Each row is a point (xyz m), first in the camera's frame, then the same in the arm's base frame.
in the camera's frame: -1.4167 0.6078 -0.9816
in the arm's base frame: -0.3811 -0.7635 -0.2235
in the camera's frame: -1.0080 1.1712 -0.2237
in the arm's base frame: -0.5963 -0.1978 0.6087
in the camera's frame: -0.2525 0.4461 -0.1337
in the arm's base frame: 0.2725 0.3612 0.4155
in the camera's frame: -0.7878 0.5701 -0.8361
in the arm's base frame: -0.1645 -0.1571 -0.1638
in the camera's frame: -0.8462 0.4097 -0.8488
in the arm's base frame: -0.0318 -0.2534 -0.2129
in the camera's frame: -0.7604 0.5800 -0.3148
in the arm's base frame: -0.0171 -0.1059 0.3344
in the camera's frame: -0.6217 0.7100 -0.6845
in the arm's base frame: -0.2142 0.0444 0.0007
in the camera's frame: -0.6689 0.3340 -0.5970
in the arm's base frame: 0.1508 -0.0893 -0.0121
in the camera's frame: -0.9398 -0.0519 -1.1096
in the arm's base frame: 0.3021 -0.4677 -0.5769
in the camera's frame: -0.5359 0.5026 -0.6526
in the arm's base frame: 0.0072 0.0783 -0.0343
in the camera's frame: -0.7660 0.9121 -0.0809
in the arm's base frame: -0.2600 -0.0204 0.6486
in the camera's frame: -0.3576 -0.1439 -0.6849
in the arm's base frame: 0.6395 0.0921 -0.2597
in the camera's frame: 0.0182 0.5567 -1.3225
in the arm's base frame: -0.1139 0.5998 -0.7214
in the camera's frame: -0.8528 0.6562 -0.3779
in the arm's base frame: -0.1268 -0.1796 0.3049
